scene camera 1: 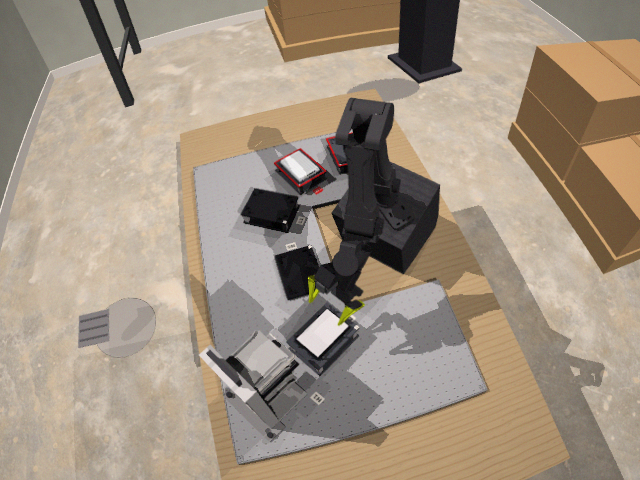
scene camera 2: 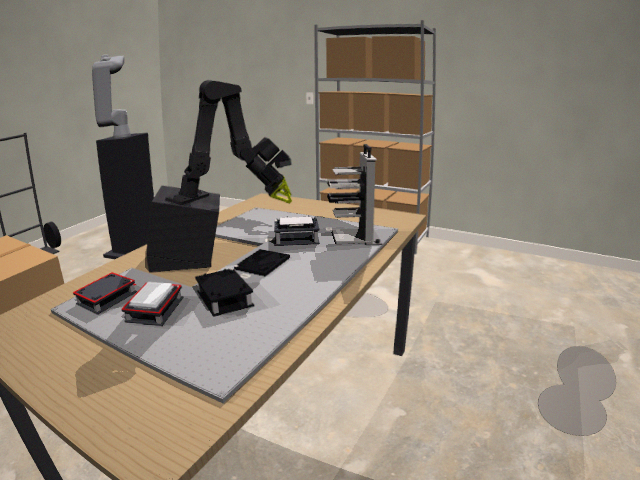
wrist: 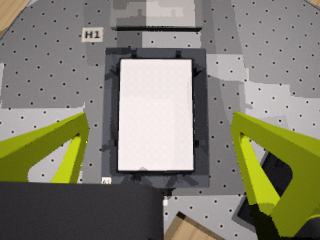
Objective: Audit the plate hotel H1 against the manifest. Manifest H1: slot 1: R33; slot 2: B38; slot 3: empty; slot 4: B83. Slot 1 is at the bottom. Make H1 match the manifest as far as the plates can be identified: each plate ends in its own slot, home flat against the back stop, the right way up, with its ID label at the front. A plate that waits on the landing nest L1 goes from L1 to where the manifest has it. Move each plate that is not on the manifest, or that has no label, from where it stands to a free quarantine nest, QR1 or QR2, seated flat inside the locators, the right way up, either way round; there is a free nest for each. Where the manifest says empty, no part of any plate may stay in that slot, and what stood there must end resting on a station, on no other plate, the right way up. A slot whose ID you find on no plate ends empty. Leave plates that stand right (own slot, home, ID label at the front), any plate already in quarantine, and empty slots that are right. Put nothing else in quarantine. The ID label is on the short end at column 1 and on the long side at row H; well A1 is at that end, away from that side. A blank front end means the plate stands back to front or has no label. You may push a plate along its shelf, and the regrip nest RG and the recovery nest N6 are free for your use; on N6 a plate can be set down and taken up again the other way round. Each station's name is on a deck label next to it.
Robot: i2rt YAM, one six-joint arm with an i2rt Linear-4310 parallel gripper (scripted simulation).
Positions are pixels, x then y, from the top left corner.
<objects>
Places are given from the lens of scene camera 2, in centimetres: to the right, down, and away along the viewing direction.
white plate [scene camera 2: 152, 294]: -46, 15, 109
hotel upright post [scene camera 2: 366, 224]: 17, -6, 156
The marked spots on the hotel upright post and the white plate are 80 cm apart.
</objects>
